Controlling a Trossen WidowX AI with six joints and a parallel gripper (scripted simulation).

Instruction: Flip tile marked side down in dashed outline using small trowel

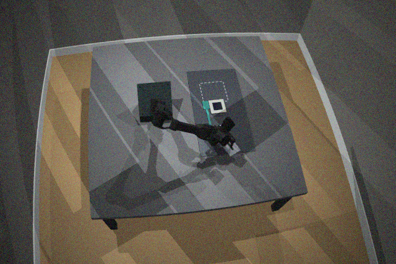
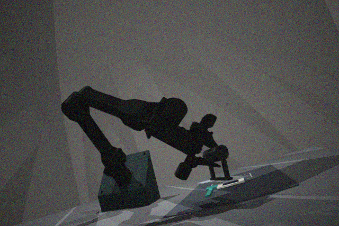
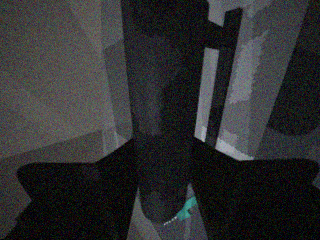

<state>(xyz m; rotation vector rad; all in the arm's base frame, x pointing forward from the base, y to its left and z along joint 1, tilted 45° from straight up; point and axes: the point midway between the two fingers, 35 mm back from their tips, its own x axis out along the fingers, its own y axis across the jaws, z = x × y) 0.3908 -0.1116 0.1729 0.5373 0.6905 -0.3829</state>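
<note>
My gripper tip is now 30 mm past the tile, 240 mm to the right of it and 100 mm above it. The rest, counted from my gripper tip: dark mat 20 mm behind, 220 mm to the left, 120 mm below; then teal T-shaped trowel 100 mm behind, 200 mm to the left, 100 mm below.
</note>
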